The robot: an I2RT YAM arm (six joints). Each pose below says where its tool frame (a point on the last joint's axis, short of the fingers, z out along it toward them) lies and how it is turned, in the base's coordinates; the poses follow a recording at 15 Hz.
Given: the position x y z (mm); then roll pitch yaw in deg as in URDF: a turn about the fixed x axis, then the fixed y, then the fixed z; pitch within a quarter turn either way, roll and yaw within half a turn.
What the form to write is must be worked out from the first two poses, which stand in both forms.
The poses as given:
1: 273 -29 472 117.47 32.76 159.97
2: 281 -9 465 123.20 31.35 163.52
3: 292 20 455 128.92 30.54 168.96
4: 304 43 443 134.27 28.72 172.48
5: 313 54 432 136.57 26.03 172.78
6: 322 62 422 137.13 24.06 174.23
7: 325 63 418 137.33 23.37 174.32
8: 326 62 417 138.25 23.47 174.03
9: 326 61 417 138.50 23.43 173.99
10: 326 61 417 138.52 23.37 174.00
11: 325 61 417 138.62 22.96 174.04
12: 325 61 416 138.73 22.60 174.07
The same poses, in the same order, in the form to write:
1: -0.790 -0.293 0.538 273; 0.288 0.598 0.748 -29; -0.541 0.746 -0.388 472; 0 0 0 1
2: -0.819 -0.262 0.511 281; 0.242 0.649 0.722 -9; -0.520 0.715 -0.468 465; 0 0 0 1
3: -0.845 -0.268 0.462 292; 0.165 0.692 0.702 20; -0.508 0.670 -0.541 455; 0 0 0 1
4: -0.869 -0.250 0.426 304; 0.115 0.737 0.666 43; -0.481 0.628 -0.612 443; 0 0 0 1
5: -0.891 -0.208 0.403 313; 0.113 0.758 0.642 54; -0.439 0.618 -0.653 432; 0 0 0 1
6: -0.908 -0.202 0.366 322; 0.092 0.757 0.647 62; -0.408 0.621 -0.669 422; 0 0 0 1
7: -0.913 -0.195 0.357 325; 0.091 0.758 0.646 63; -0.397 0.622 -0.675 418; 0 0 0 1
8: -0.912 -0.186 0.365 326; 0.095 0.770 0.631 62; -0.398 0.611 -0.684 417; 0 0 0 1
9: -0.913 -0.184 0.366 326; 0.096 0.772 0.628 61; -0.398 0.608 -0.687 417; 0 0 0 1
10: -0.913 -0.183 0.365 326; 0.096 0.773 0.628 61; -0.397 0.608 -0.688 417; 0 0 0 1
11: -0.916 -0.179 0.360 325; 0.096 0.773 0.627 61; -0.390 0.609 -0.691 417; 0 0 0 1
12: -0.918 -0.174 0.355 325; 0.095 0.774 0.626 61; -0.384 0.609 -0.694 416; 0 0 0 1
